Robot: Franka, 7 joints.
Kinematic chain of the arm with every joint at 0, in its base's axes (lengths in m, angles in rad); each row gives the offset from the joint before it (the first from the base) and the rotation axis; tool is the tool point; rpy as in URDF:
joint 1: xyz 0 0 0.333 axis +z
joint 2: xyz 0 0 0 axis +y
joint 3: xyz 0 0 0.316 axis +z
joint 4: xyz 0.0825 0 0 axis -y
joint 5: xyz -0.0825 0 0.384 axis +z
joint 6: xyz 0 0 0 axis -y
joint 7: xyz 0.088 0 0 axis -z
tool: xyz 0 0 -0.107 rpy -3.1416 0 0
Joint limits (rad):
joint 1: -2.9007..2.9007
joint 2: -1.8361..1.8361
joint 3: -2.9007..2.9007
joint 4: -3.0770..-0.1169
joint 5: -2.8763..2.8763
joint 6: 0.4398..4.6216
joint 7: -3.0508..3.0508
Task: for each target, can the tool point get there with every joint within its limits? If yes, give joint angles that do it. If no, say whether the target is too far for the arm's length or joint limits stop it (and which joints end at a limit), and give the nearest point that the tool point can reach.
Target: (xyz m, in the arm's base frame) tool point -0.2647 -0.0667 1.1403
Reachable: yes | joints -0.6525 -0.3345 -1.2904 -0.5230 -0.8424 2.8648 -1.8943
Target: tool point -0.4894 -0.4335 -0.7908
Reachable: no: too far | nearest point -0.3551 -0.3145 -0.3252 | short by 0.499 m
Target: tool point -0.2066 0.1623 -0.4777
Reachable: no: joint limits stop it (at a limit: joint 2) | nearest point -0.2095 0.1646 -0.3605 | short by 0.117 m
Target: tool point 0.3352 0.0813 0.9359
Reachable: yes | joints -2.0036 -0.2814 1.2100 -0.5903 -1.8171 4.2327 -0.9168
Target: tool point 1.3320 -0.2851 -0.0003
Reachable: no: too far | nearest point 0.8149 -0.1744 0.1291 | short by 0.544 m
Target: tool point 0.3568 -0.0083 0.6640
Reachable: yes | joints -0.9184 -1.0317 0.5252 -2.4755 2.1173 2.0991 0.6326
